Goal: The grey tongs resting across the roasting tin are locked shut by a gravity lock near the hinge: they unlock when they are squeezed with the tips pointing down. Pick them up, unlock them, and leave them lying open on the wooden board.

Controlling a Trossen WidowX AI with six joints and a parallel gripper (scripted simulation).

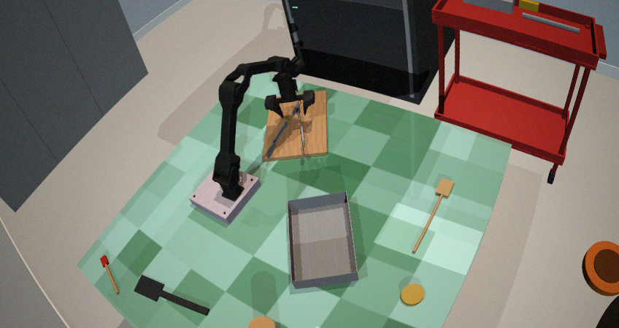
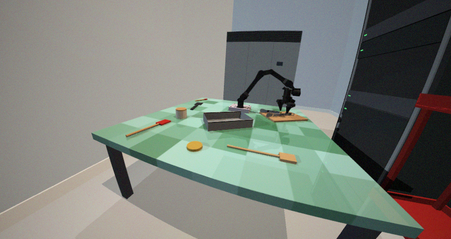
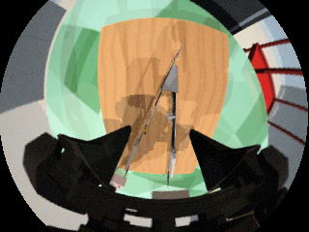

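My gripper tip is 20 mm to the left of the yellow lock piece, 20 mm past it and 10 mm above it. Also, from my gripper tip: black spatula (870 mm to the right, 40 mm below, 20 mm behind); then wooden board (40 mm below); then roasting tin (440 mm to the right, 360 mm ahead, 20 mm below).
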